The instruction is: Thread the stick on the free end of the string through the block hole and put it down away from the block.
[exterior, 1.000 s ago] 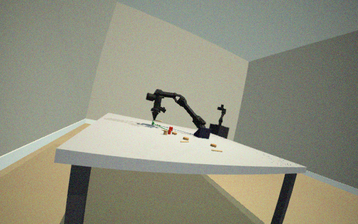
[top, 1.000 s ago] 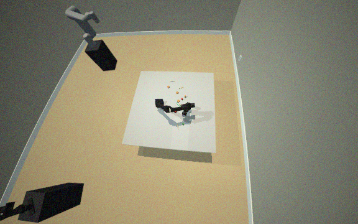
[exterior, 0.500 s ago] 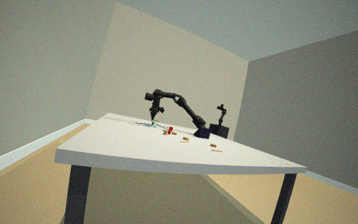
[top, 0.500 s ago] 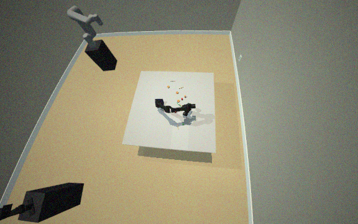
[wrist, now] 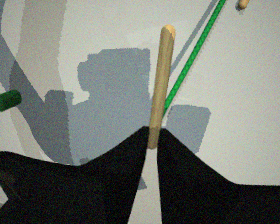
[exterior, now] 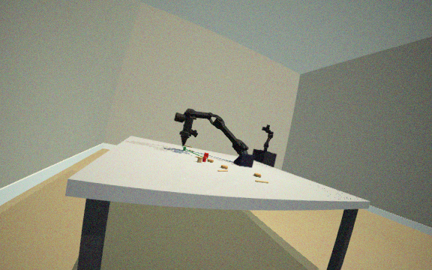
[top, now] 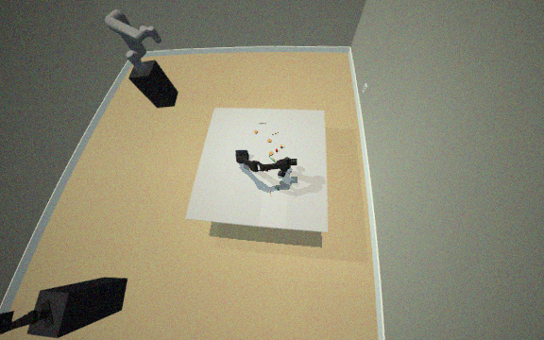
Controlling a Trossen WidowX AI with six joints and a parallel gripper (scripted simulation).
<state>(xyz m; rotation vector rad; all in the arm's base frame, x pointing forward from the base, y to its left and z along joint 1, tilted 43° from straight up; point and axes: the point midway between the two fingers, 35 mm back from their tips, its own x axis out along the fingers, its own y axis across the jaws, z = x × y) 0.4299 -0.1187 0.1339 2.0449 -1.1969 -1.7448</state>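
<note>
Right now the red block is 180 mm behind my gripper tip, 40 mm to the left of it and 40 mm below it. Round my gripper tip: round wooden button: 210 mm to the left, 130 mm behind, 50 mm below; green object: 160 mm to the right, 70 mm behind, 40 mm below.
</note>
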